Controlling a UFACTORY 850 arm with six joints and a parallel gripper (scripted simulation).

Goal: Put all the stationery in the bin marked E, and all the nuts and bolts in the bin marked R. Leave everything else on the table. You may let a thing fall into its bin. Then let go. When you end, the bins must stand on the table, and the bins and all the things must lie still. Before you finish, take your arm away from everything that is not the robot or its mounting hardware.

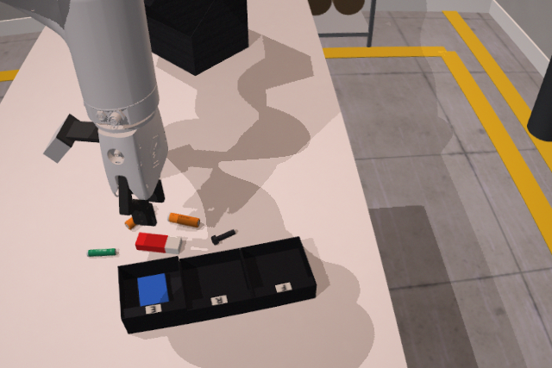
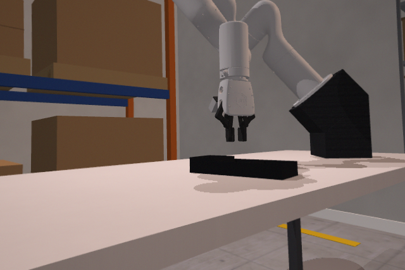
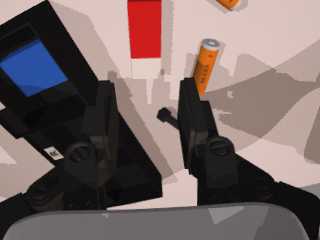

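My gripper is now 90 mm above the eraser and 10 mm to the right of it. From my hand the other things lie so: blue block (90 mm ahead, 80 mm below, 30 mm to the right); then green battery (90 mm to the right, 90 mm below, 10 mm behind); then orange marker (90 mm below, 50 mm to the left, 30 mm behind).
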